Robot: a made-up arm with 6 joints.
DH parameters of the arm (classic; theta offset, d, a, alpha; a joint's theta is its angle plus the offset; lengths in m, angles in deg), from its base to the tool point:
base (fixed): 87.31 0 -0.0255 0
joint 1: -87.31 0.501 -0.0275 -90
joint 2: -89.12 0 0.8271 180
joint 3: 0.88 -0.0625 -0.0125 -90
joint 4: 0 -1.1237 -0.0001 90
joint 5: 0 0.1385 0.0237 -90
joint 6: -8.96 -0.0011 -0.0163 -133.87
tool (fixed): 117.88 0.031 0 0
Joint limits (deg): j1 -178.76..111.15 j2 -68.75..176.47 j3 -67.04..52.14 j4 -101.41..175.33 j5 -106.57..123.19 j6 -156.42..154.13
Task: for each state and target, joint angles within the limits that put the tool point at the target. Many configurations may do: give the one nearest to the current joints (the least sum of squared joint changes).
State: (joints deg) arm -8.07 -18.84 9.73 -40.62 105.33 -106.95
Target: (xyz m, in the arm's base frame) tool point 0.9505 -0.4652 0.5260
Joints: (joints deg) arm -22.52 20.59 -18.18 -42.39 105.78 -107.66
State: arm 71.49 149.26 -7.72 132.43 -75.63 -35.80
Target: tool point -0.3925 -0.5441 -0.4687
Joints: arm 64.44 141.43 -26.63 134.22 -75.48 -35.17
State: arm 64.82 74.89 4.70 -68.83 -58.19 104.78
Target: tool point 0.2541 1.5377 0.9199
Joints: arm 79.86 35.31 31.10 -69.36 -58.27 104.18
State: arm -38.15 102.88 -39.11 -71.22 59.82 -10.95
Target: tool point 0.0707 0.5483 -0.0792
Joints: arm -95.08 134.70 -39.72 -82.30 58.46 -8.44
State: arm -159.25 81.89 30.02 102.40 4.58 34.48
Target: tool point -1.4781 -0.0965 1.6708
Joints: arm -178.76 32.88 52.04 79.90 0.52 37.76
